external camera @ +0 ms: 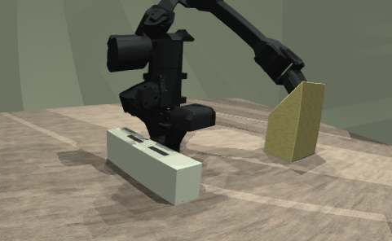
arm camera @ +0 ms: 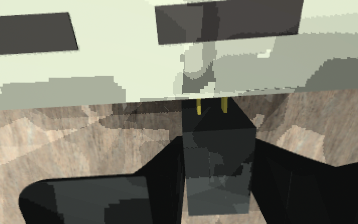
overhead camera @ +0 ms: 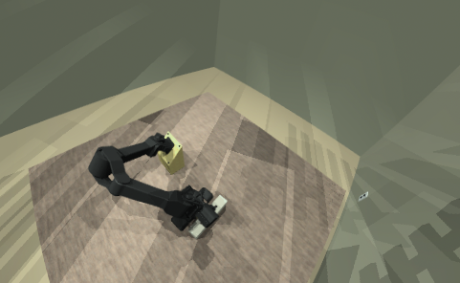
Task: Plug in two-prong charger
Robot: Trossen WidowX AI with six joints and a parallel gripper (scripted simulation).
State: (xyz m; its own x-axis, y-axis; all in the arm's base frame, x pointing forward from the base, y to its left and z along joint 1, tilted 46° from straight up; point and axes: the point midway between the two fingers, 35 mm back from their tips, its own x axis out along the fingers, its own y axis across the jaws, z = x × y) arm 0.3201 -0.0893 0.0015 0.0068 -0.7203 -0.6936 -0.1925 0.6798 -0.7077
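Now: the two-prong charger 2 cm ahead of my gripper tip and 1 cm above it.
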